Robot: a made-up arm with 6 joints.
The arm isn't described. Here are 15 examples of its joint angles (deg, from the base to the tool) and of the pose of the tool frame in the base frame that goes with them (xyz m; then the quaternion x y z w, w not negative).
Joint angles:
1: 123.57 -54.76 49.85 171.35 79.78 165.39
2: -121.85 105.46 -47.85 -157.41 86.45 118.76
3: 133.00 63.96 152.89 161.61 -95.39 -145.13
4: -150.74 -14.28 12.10 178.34 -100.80 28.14
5: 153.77 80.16 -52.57 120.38 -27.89 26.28
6: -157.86 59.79 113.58 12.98 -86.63 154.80
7: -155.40 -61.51 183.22 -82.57 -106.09 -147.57
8: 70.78 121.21 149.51 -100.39 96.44 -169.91
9: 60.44 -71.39 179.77 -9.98 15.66 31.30
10: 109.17 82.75 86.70 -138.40 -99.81 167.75
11: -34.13 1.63 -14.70 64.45 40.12 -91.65
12: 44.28 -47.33 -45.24 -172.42 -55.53 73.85
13: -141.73 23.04 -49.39 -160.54 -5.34 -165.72
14: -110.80 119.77 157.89 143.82 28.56 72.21
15: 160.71 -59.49 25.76 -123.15 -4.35 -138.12
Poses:
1: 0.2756 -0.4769 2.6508 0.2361 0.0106 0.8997 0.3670
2: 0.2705 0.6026 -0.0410 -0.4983 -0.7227 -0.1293 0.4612
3: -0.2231 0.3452 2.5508 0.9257 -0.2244 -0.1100 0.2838
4: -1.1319 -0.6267 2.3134 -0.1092 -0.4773 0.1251 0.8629
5: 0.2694 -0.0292 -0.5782 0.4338 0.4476 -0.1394 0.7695
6: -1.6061 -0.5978 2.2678 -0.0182 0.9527 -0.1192 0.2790
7: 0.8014 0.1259 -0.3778 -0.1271 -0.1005 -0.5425 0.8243
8: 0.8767 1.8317 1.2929 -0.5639 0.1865 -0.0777 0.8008
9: -0.3193 -0.5848 -0.8155 -0.4871 0.5468 0.4419 0.5181
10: -0.8943 2.1143 1.2542 0.4716 -0.5501 0.6857 0.0697
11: 1.7156 -1.0013 1.0370 0.2720 -0.0214 0.0194 0.9619
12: 1.0600 1.0686 1.5389 0.7145 0.0045 0.5883 0.3786
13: -0.9074 -0.7250 -0.3788 0.4218 0.3926 -0.6979 0.4252
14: -0.6760 -1.9623 1.6178 0.5965 -0.7040 -0.1935 0.3334
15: 0.2342 -0.0975 2.8407 0.3677 -0.6319 0.3615 0.5786
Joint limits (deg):
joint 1: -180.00..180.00
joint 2: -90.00..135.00
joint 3: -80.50..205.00
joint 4: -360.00..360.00
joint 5: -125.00..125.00
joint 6: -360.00..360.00
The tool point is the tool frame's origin. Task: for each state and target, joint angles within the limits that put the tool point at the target. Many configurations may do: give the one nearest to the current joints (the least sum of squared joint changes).
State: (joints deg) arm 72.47 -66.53 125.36 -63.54 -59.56 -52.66
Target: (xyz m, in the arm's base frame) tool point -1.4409 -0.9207 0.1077
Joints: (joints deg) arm 39.11 -69.45 139.27 -66.30 -67.41 -52.66
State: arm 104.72 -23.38 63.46 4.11 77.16 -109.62
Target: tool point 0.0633 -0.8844 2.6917
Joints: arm 95.59 -33.82 72.65 6.14 70.37 -109.62
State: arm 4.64 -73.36 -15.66 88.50 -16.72 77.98
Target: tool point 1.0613 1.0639 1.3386
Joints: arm 47.11 -62.89 -57.20 86.91 -13.44 77.98
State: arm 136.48 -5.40 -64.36 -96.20 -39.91 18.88
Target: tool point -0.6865 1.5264 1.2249
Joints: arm 109.18 -34.47 -40.01 -98.35 -40.19 18.88
